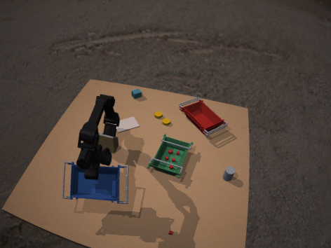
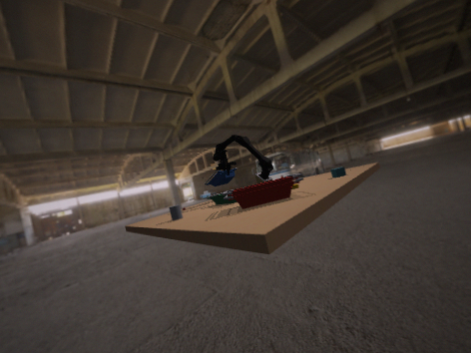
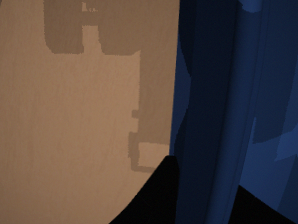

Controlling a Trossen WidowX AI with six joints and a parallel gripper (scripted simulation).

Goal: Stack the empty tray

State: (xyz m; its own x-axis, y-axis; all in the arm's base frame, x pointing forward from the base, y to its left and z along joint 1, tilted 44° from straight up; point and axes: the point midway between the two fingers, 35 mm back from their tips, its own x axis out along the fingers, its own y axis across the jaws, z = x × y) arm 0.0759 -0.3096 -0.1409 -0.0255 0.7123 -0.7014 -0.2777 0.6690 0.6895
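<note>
My gripper tip is now 20 mm short of the blue tray and 70 mm to the left of it. Also, from my gripper tip: grey cylinder 640 mm ahead, 290 mm to the left, 150 mm below; teal block 80 mm behind, 840 mm to the left, 160 mm below; white sheet 50 mm behind, 530 mm to the left, 180 mm below.
</note>
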